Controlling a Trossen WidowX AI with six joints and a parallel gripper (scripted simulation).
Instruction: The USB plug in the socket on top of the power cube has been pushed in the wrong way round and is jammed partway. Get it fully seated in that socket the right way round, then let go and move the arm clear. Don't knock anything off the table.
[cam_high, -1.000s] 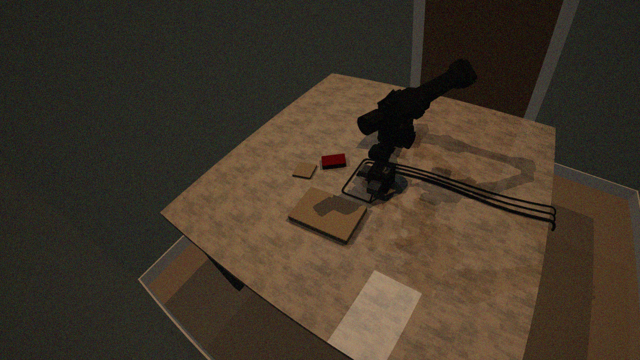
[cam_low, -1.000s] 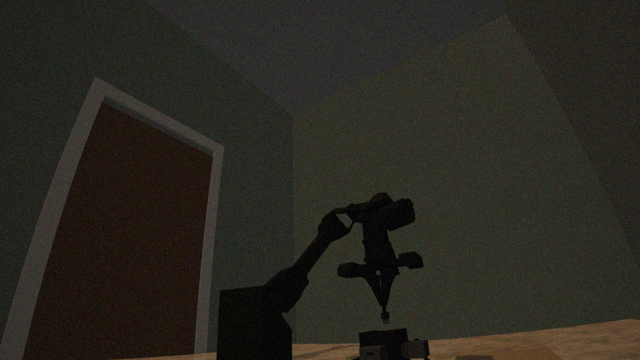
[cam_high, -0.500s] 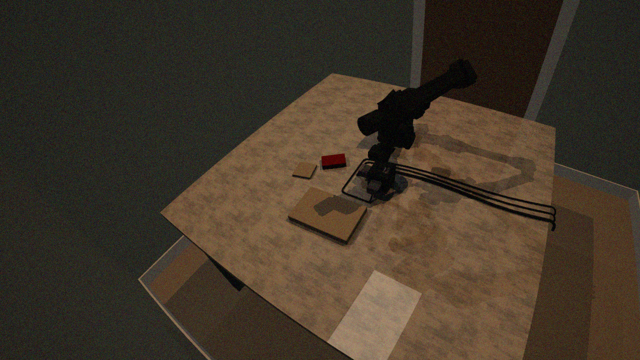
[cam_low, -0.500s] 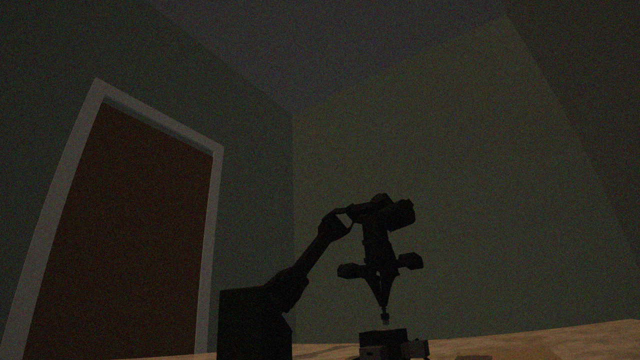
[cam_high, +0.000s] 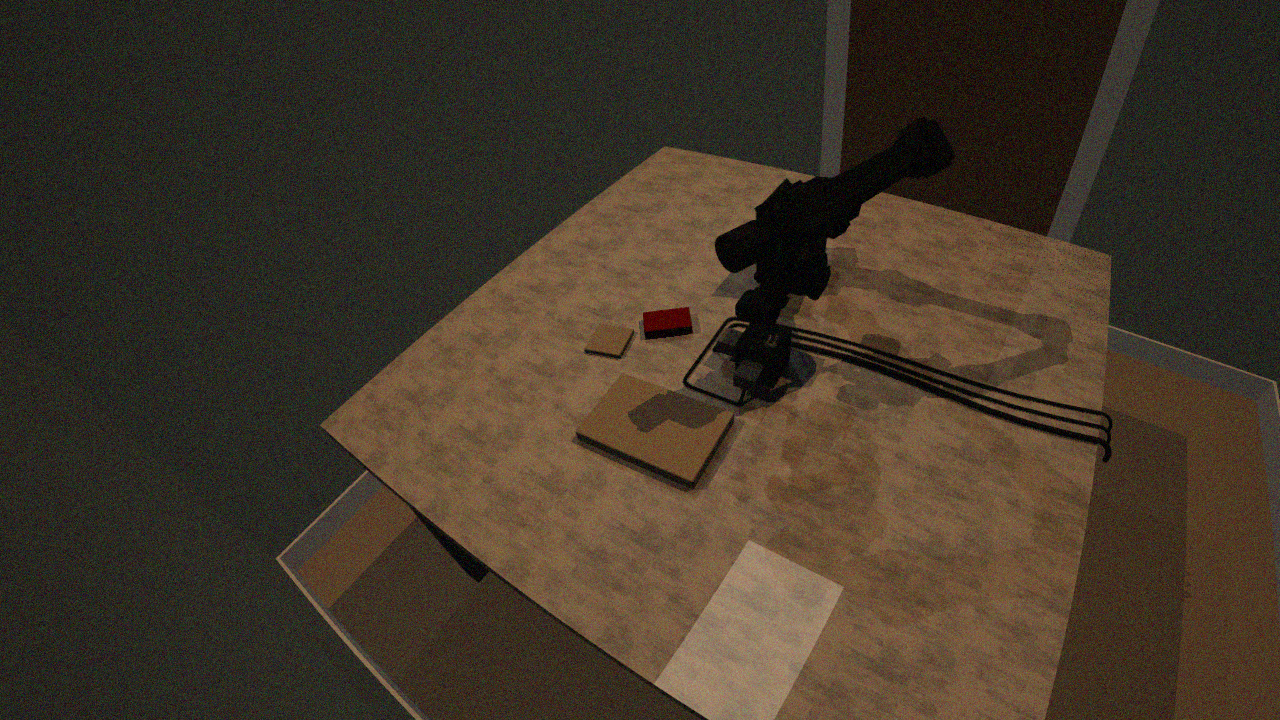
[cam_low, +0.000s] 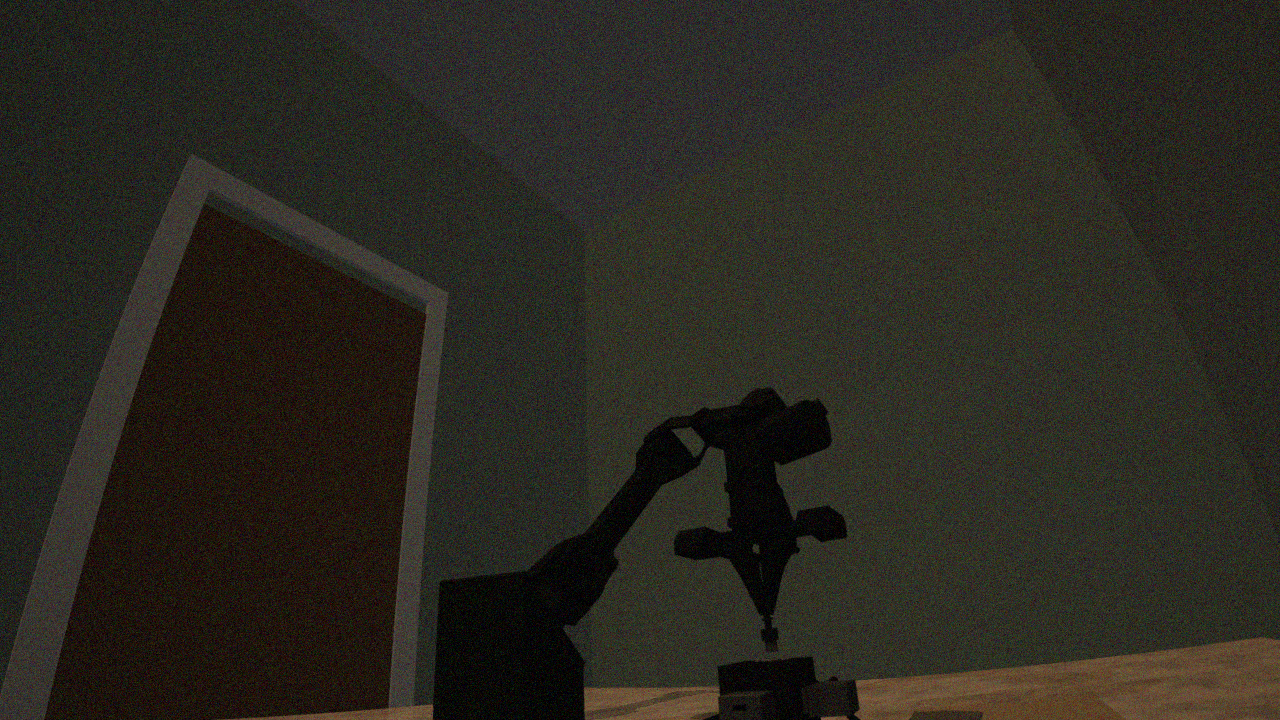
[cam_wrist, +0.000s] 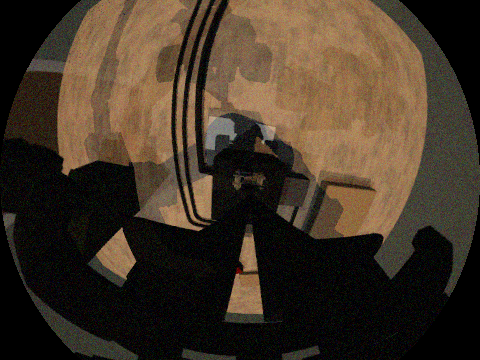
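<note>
My gripper tip is now 2 cm above the USB plug. From my gripper tip the other things lie so: red block 24 cm to the right, 11 cm below, 2 cm behind; tan tile 31 cm to the right, 12 cm below, 7 cm ahead; tan slab 22 cm ahead, 11 cm to the right, 11 cm below.
</note>
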